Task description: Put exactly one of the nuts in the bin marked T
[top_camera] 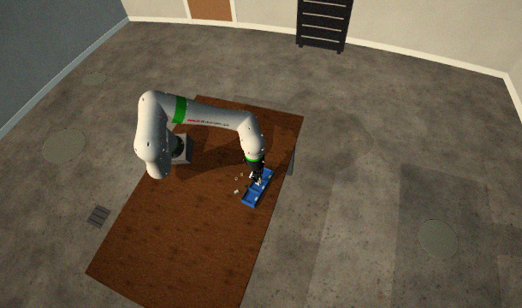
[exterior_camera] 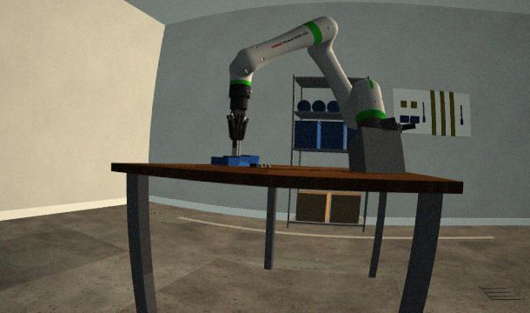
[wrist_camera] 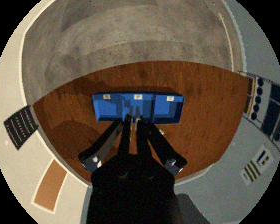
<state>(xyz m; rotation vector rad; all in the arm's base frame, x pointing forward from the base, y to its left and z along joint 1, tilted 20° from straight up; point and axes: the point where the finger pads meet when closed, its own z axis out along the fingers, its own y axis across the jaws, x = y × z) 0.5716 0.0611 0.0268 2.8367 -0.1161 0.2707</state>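
The blue bin row is 50 mm below my hand and 10 mm to the right of it. Also, from my hand: pale nut: 100 mm behind, 90 mm to the right, 60 mm below; then dark part: 150 mm behind, 110 mm to the left, 70 mm below.
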